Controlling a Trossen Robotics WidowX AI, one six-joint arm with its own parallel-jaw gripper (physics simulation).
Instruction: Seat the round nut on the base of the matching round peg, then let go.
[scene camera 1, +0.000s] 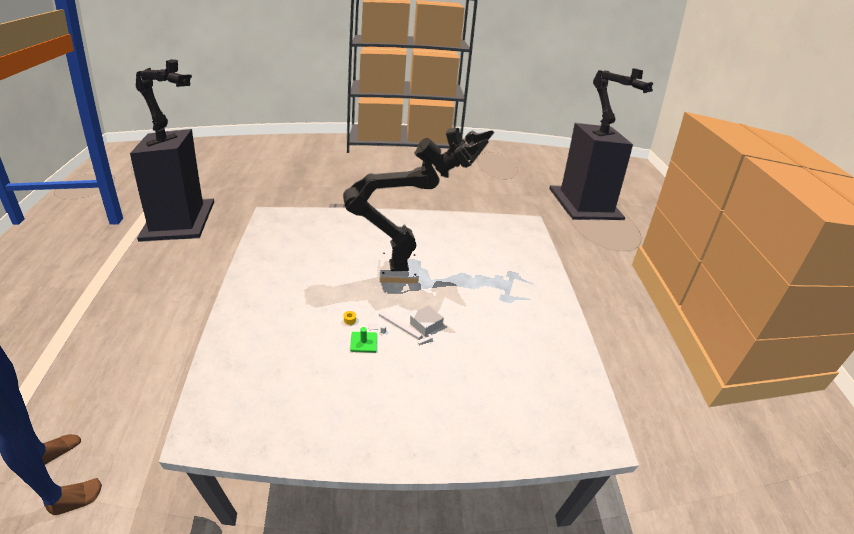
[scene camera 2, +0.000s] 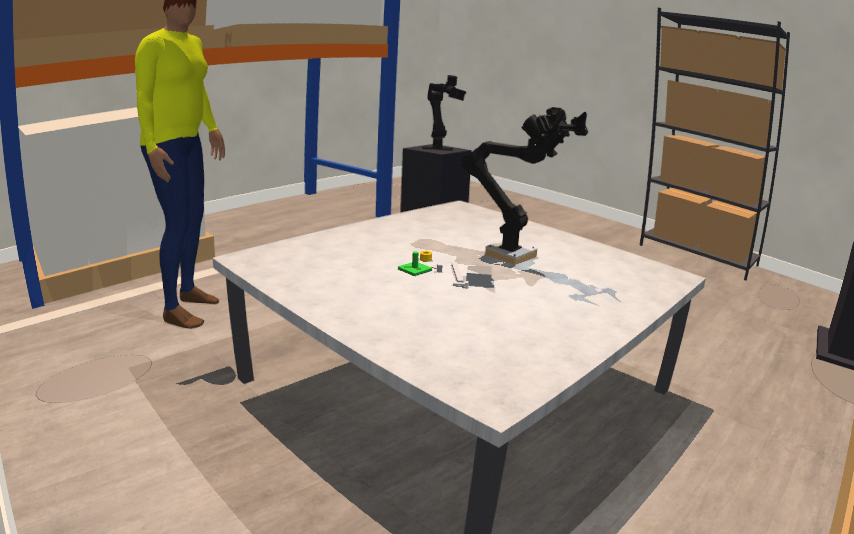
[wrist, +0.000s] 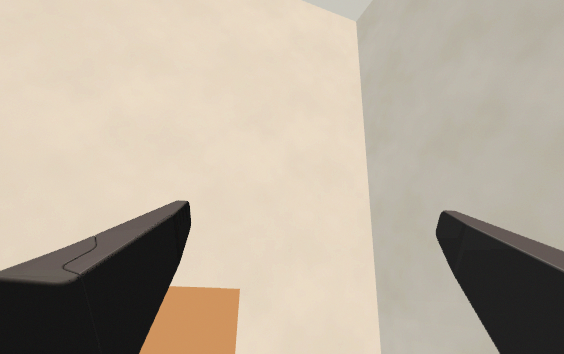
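The round nut, an orange-yellow ring (scene camera 1: 344, 318) (scene camera 2: 422, 256), lies flat on the table, apart from the green peg. The green round peg (scene camera 1: 363, 335) (scene camera 2: 415, 259) stands upright on its square green base (scene camera 1: 357, 348) (scene camera 2: 408, 269), with no nut around it. In scene camera 1 the nut is behind the base and a little to its left. My gripper (scene camera 1: 489, 139) (scene camera 2: 583, 124) (wrist: 314, 217) is open and empty, high above the table and far from the nut and peg. The wrist view shows walls between the two spread fingers; the nut and peg do not show there.
A grey block (scene camera 1: 427, 319) (scene camera 2: 479, 279), a thin rod (scene camera 1: 400, 326) (scene camera 2: 456, 273), a small grey piece (scene camera 1: 382, 329) (scene camera 2: 439, 268) and a short light piece (scene camera 1: 425, 341) lie on the table (scene camera 1: 403, 415) (scene camera 2: 478, 352) near the base. A person (scene camera 2: 173, 94) stands beside the table.
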